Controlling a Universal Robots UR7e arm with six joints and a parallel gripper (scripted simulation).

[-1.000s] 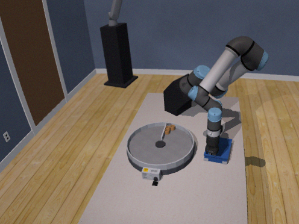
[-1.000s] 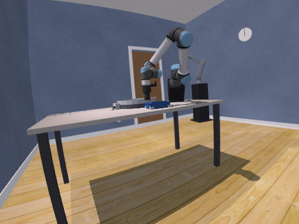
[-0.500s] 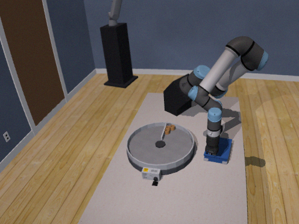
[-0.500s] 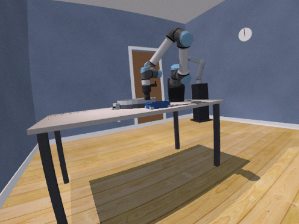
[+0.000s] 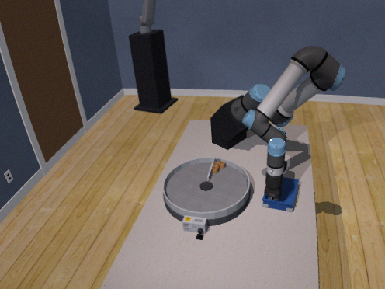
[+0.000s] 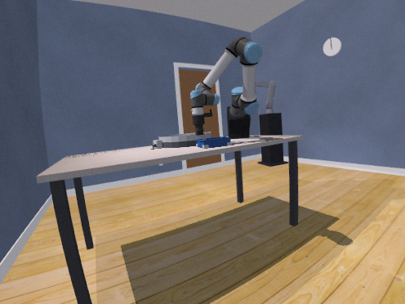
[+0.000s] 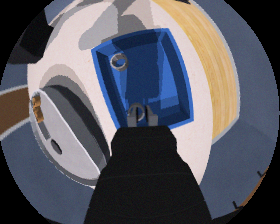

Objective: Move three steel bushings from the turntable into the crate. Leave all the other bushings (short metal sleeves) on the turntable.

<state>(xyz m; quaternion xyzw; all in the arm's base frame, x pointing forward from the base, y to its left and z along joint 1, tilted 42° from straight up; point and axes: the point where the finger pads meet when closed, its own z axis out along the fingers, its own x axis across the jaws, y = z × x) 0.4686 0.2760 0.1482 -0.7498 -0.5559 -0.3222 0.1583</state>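
Right now my hand is 6 cm past the blue crate, 2 cm to the right of it and 1 cm above it. Round my hand: round grey turntable (33 cm to the right, 5 cm ahead, 2 cm above).
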